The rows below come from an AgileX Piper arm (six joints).
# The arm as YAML. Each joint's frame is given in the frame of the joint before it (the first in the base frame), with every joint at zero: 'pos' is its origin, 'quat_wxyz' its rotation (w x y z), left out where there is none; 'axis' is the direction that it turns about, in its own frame. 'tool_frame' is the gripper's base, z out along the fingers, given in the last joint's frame.
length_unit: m
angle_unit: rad
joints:
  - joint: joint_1
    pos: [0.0, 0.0, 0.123]
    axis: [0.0, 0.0, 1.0]
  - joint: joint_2
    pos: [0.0, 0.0, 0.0]
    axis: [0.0, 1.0, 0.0]
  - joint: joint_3
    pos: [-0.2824, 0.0, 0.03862]
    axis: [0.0, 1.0, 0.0]
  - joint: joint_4
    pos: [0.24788, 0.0, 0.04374]
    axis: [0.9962, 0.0, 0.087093]
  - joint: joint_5
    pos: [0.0, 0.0, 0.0]
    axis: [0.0, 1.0, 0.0]
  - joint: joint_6
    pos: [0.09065, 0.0, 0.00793]
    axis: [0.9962, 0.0, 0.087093]
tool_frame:
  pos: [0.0, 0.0, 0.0]
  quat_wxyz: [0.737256, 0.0, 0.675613, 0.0]
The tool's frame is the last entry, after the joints.
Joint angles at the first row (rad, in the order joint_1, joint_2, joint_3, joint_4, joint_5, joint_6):
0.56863, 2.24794, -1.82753, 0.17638, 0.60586, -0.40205
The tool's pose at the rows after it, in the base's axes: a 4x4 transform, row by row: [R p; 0 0 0 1], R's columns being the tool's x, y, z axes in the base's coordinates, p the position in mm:
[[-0.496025, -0.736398, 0.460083, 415.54], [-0.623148, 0.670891, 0.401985, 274.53], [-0.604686, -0.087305, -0.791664, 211.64], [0, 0, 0, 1]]
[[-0.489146, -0.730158, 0.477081, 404.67], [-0.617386, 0.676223, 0.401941, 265.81], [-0.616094, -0.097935, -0.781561, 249.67], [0, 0, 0, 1]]
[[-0.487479, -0.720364, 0.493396, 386.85], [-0.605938, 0.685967, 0.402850, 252.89], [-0.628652, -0.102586, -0.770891, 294.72], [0, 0, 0, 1]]
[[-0.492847, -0.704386, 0.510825, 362.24], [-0.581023, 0.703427, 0.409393, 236.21], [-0.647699, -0.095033, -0.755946, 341.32], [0, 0, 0, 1]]
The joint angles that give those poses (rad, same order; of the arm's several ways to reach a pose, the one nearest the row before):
0.56703, 2.19141, -1.83052, 0.15233, 0.65099, -0.38485
0.56544, 2.10673, -1.83140, 0.12775, 0.71752, -0.35963
0.56386, 2.00099, -1.83150, 0.10679, 0.80440, -0.32931
0.56226, 1.88227, -1.82760, 0.09505, 0.89502, -0.29110

